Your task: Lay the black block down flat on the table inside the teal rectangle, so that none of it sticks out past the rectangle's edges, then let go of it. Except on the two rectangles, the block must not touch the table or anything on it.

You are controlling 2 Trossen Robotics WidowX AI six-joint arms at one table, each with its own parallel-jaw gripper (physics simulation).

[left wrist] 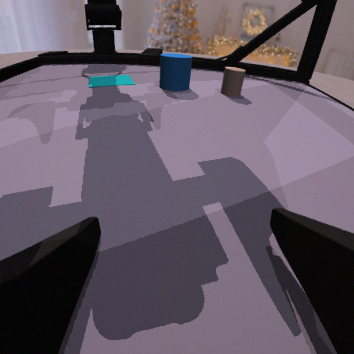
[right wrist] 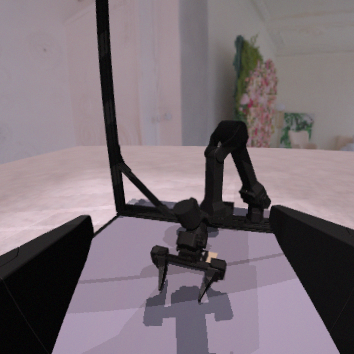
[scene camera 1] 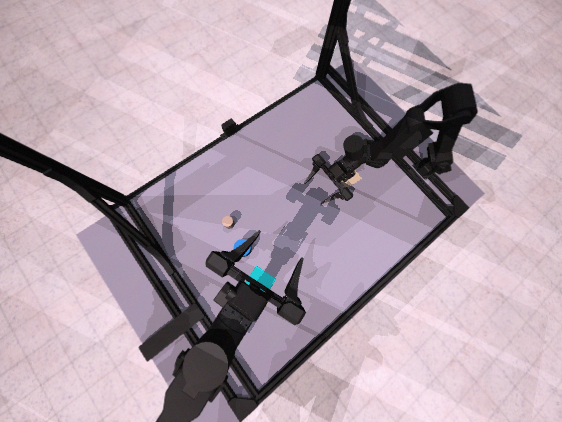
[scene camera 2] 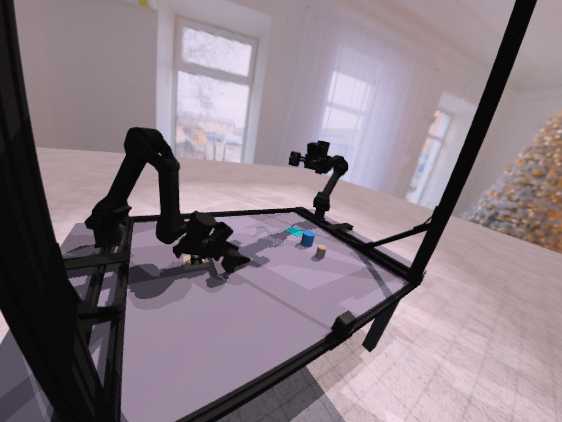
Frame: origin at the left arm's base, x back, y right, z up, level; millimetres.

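Where they show: left gripper, fingertip midpoint: (left wrist: 185, 221) (right wrist: 178, 295) (scene camera 1: 312, 193) (scene camera 2: 244, 254); right gripper, fingertip midpoint: (right wrist: 182, 218) (scene camera 1: 281, 244) (scene camera 2: 298, 160); left arm's base, origin of the base link: (right wrist: 254, 218) (scene camera 1: 425, 168) (scene camera 2: 108, 241); right arm's base, origin of the base link: (left wrist: 104, 53) (scene camera 2: 318, 218).
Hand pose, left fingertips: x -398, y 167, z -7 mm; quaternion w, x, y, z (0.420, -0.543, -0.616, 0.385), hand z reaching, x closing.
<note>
Things, the pixels of their top centre, and the offset from my left fingertips. "spot": a spot on its surface instead.
- teal rectangle, surface spot: (left wrist: 111, 80) (scene camera 1: 260, 280) (scene camera 2: 294, 231) spot: dz -11, dx -314, dy -130 mm
- cream rectangle, surface spot: (scene camera 2: 190, 266) spot: dz -12, dx +175, dy +4 mm
- black block, middle of its top: (scene camera 2: 196, 256) dz +7, dx +155, dy -17 mm
- blue cylinder, middle of its top: (left wrist: 175, 54) (scene camera 1: 242, 247) (scene camera 2: 309, 233) dz +39, dx -300, dy -15 mm
- smaller tan cylinder, middle of its top: (left wrist: 234, 68) (scene camera 1: 227, 221) (scene camera 2: 322, 247) dz +29, dx -291, dy +82 mm
The teal rectangle (scene camera 1: 263, 276) (scene camera 2: 294, 231) (left wrist: 111, 80) lies flat on the table, partly covered by the right gripper in scene camera 1. A cream rectangle (scene camera 1: 354, 178) (scene camera 2: 190, 266) (right wrist: 212, 257) lies beside the left gripper's body. A small dark shape that looks like the black block (scene camera 2: 196, 260) is on it in scene camera 2, mostly hidden by the left arm, so its pose is unclear. My left gripper (scene camera 1: 314, 194) (left wrist: 185, 221) (right wrist: 178, 295) is open and empty above the table, pointing away from the cream rectangle. My right gripper (scene camera 1: 280, 246) is open and empty, high above the teal rectangle's area.
A blue cylinder (scene camera 1: 242, 247) (scene camera 2: 307, 239) (left wrist: 175, 72) stands near the teal rectangle. A smaller tan cylinder (scene camera 1: 227, 221) (scene camera 2: 320, 251) (left wrist: 233, 81) stands beyond it. Black frame bars edge the table, with tall posts at its corners.
</note>
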